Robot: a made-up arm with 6 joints.
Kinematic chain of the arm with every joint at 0, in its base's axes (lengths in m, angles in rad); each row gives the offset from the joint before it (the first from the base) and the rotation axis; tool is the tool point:
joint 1: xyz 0 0 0.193 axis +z
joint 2: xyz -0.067 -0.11 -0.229 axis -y
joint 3: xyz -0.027 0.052 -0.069 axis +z
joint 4: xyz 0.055 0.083 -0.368 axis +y
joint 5: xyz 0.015 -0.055 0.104 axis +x
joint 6: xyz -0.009 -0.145 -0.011 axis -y
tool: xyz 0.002 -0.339 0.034
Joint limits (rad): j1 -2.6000..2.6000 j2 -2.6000..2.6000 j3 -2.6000..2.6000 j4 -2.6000..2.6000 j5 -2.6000..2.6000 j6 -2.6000..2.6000
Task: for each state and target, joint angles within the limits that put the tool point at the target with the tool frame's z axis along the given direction. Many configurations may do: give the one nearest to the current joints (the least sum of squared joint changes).
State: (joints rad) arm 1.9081 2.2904 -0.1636 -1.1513 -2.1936 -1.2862
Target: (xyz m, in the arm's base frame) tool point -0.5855 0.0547 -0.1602 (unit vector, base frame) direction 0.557 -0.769 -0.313
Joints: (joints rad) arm 2.5157 2.1869 -0.1991 -1.5657 -2.0915 -1.1634
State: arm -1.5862 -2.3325 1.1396 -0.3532 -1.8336 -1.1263
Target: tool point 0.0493 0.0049 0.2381 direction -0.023 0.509 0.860
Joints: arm -0.9188 -1.5443 1.6204 0.0688 -1.9808 -0.3682
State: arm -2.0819 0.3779 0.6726 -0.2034 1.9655 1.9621
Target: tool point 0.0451 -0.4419 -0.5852 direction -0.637 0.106 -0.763
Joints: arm -2.3033 0.8217 0.9701 -0.8552 2.2112 1.5185
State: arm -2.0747 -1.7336 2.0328 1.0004 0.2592 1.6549
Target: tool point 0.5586 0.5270 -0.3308 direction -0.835 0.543 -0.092
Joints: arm -2.5307 -1.3952 1.8496 0.4120 1.1137 1.6876
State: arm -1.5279 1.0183 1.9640 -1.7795 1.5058 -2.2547
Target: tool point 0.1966 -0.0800 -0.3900 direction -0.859 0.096 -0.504
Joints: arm -1.2502 1.5207 2.0817 -2.1459 1.7797 -2.6000
